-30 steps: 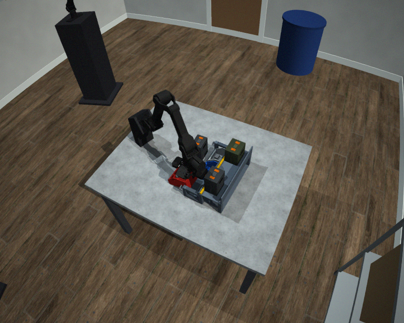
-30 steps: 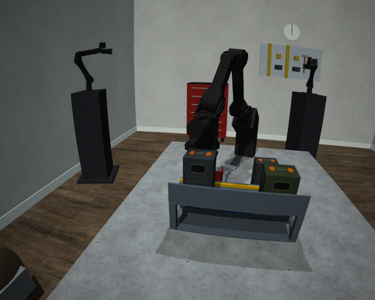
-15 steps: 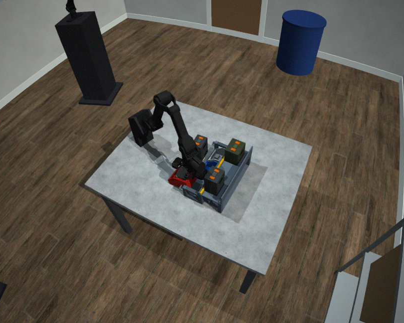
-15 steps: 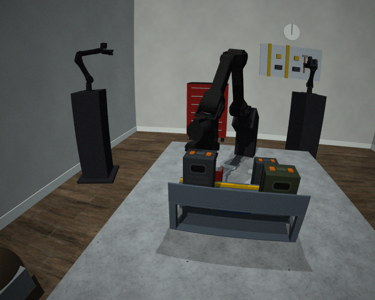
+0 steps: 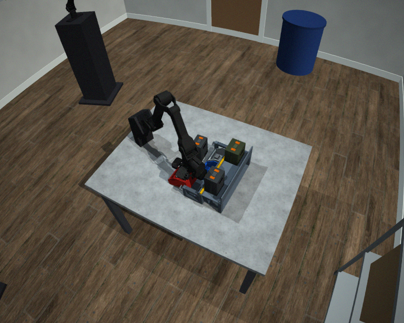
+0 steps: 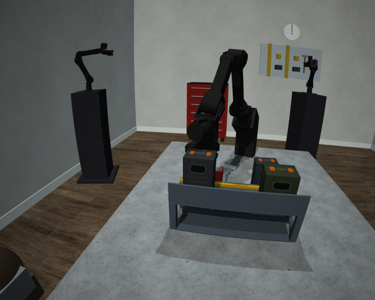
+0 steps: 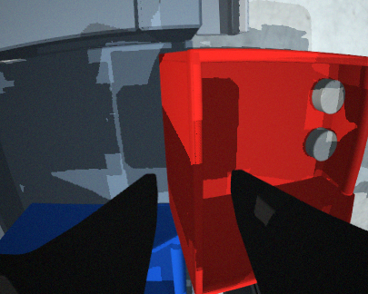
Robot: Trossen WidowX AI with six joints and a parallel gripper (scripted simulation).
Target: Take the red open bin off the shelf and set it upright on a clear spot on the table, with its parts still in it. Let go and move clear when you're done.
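Now: hand 50 mm past the red open bin, 20 mm to the right of it and 60 mm above it. Also, from my hand: yellow rail 140 mm ahead, 70 mm to the left, 10 mm below; then grey bin 150 mm ahead, 190 mm to the left, 70 mm below; then blue bin 110 mm ahead, 80 mm to the left, 70 mm below.
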